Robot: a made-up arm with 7 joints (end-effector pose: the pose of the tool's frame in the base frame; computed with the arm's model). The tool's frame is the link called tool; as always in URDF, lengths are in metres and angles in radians. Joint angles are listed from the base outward.
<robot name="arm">
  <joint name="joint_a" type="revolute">
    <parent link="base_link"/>
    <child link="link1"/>
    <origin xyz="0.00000 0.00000 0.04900" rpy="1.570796 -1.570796 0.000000"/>
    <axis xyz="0 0 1"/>
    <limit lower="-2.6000" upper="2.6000"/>
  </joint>
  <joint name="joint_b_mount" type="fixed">
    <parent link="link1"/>
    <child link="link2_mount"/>
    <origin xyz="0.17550 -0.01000 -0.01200" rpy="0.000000 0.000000 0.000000"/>
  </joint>
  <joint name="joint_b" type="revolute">
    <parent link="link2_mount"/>
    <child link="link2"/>
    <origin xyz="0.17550 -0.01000 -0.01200" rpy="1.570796 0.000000 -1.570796"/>
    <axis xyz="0 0 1"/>
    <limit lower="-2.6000" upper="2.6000"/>
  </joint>
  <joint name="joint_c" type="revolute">
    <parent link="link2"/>
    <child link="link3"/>
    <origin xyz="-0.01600 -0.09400 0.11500" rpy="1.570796 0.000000 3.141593"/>
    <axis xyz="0 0 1"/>
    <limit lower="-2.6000" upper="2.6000"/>
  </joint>
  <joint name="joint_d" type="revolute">
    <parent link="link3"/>
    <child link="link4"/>
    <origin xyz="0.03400 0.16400 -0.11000" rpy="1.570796 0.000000 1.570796"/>
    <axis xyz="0 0 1"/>
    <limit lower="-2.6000" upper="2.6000"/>
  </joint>
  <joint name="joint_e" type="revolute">
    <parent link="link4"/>
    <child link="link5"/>
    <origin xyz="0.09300 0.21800 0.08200" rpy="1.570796 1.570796 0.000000"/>
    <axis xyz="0 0 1"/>
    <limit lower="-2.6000" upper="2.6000"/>
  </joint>
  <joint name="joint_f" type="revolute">
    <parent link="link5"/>
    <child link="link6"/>
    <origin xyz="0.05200 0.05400 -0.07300" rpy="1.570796 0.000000 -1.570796"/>
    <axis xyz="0 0 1"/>
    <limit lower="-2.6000" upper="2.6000"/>
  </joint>
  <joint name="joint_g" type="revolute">
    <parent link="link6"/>
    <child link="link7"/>
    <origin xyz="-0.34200 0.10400 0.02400" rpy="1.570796 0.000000 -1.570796"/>
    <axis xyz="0 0 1"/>
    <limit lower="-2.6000" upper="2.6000"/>
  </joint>
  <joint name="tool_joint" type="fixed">
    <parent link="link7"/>
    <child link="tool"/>
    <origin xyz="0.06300 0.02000 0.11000" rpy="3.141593 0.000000 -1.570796"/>
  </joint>
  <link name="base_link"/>
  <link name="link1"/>
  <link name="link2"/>
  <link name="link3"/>
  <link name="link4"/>
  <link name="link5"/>
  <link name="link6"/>
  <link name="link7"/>
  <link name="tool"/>
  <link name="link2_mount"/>
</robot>
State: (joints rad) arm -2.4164 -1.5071 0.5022 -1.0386 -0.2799 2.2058 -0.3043
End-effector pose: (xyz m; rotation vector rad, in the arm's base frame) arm -0.4834 0.2086 0.2168 0.7439 1.1397 0.9947
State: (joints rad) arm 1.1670 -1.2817 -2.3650 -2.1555 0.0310 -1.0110 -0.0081
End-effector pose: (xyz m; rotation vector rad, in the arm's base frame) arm -0.3480 0.2960 -0.1864 1.5788 -0.2594 -1.0544
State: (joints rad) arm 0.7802 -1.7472 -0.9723 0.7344 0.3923 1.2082 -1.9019
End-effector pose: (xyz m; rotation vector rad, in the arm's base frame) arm 0.1894 0.0099 0.7245 1.9182 -1.6973 -0.0287
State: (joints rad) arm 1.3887 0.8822 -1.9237 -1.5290 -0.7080 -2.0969 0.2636
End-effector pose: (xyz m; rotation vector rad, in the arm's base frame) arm -0.4799 0.1190 0.2653 -1.8390 0.6005 0.5076
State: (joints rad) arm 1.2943 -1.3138 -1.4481 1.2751 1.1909 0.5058 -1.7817
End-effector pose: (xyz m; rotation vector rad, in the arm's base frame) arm -0.6811 0.0067 0.5466 -1.0008 2.2416 -0.5839
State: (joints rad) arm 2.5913 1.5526 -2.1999 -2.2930 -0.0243 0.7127 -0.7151
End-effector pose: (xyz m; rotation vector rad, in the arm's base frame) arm -1.0486 0.2199 0.2019 -2.7414 0.1127 -1.4992
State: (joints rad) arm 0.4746 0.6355 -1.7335 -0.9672 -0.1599 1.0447 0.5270
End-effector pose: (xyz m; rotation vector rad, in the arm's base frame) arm -0.7676 0.7248 0.1844 0.1209 1.2905 -0.8451
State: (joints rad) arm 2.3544 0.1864 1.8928 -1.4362 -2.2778 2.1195 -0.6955
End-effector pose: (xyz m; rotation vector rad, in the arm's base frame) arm -0.8587 0.1091 0.5341 -1.8326 1.8384 -0.6964
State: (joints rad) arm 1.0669 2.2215 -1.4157 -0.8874 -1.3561 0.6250 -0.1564
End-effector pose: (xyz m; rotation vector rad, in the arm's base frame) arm 0.3601 0.5271 0.3175 1.5105 0.4224 -2.1848
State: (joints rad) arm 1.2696 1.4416 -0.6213 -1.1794 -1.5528 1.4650 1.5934
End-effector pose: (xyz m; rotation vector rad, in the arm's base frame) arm 0.5272 0.4692 -0.1035 -0.4986 -0.9027 1.9601
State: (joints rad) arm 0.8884 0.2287 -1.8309 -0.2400 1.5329 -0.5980 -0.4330
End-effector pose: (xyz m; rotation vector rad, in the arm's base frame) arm -0.6973 0.2919 0.4869 1.2963 2.2166 -0.3379
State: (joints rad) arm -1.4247 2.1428 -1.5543 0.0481 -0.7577 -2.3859 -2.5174
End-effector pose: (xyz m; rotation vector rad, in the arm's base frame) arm 0.5597 -0.0905 0.0295 -1.1603 -0.6173 0.2015
